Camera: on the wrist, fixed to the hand. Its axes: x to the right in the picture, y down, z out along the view.
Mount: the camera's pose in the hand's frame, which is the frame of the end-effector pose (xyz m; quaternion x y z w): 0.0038 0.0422 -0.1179 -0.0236 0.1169 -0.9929 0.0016
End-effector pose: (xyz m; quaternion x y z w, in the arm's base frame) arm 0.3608 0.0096 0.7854 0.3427 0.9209 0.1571 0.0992
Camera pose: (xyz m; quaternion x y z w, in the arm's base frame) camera 0.3491 0.0162 0.9100 -0.9345 0.3496 -0.0364 0.0566
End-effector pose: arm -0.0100 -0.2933 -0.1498 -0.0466 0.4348 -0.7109 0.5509
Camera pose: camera -0.0444 -0.2302 -0.2524 0.3617 -0.0356 0.5433 0.7568
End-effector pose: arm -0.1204 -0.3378 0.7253 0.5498 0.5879 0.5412 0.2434
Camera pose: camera -0.2092 -0.3858 0.7995 -0.6518 0.5625 -0.1626 0.4820
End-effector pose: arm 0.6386 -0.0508 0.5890 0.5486 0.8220 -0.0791 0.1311
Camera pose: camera 0.6610 0.0011 0.7008 0.8091 -0.5632 0.0468 0.1615
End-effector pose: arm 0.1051 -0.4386 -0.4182 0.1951 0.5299 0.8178 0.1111
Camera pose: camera 0.0512 -0.5517 -0.4217 -0.6240 0.1882 -0.0737 0.7548
